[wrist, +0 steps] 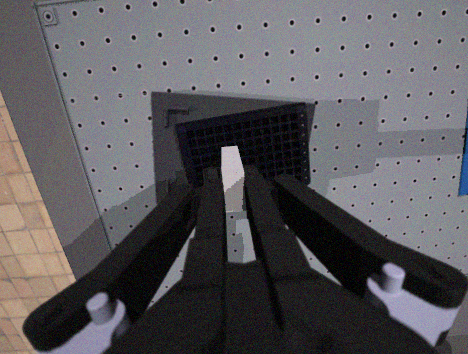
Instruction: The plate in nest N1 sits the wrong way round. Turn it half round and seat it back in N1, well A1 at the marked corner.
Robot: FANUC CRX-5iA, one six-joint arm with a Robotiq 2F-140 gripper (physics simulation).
In view: my gripper (230, 161) and a well plate (275, 140).
